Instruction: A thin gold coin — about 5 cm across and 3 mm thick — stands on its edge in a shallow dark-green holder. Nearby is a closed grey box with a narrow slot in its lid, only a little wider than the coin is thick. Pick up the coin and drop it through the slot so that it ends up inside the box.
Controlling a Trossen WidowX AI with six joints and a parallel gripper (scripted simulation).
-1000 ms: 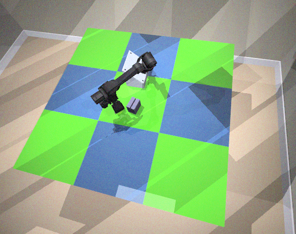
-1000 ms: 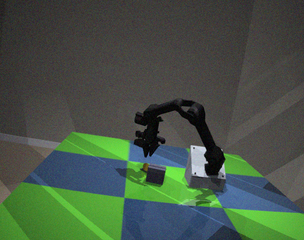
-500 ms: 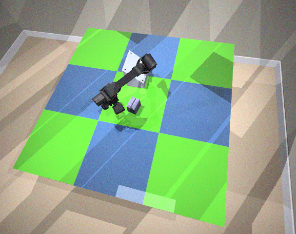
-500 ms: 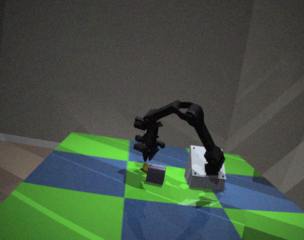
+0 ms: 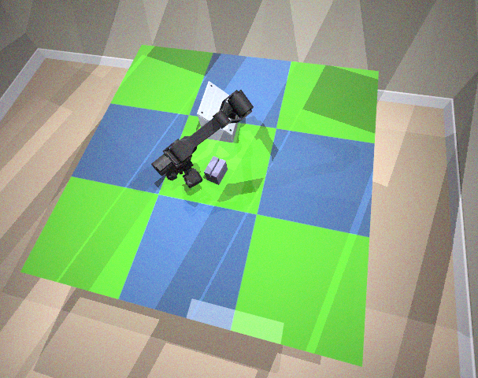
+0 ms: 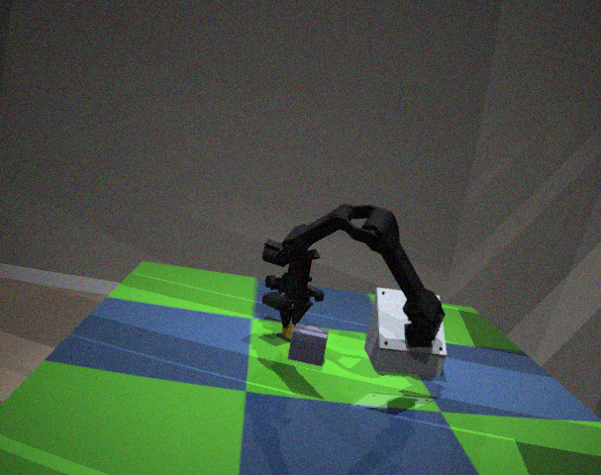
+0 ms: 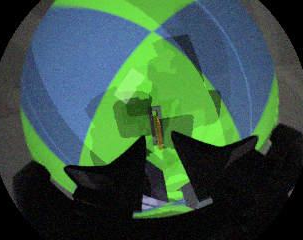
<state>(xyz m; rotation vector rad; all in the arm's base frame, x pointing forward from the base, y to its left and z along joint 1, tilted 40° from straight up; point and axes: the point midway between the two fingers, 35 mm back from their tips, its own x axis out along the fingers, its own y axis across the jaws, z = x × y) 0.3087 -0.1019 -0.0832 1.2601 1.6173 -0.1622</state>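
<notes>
My gripper tip is now 1 cm above the coin.
</notes>
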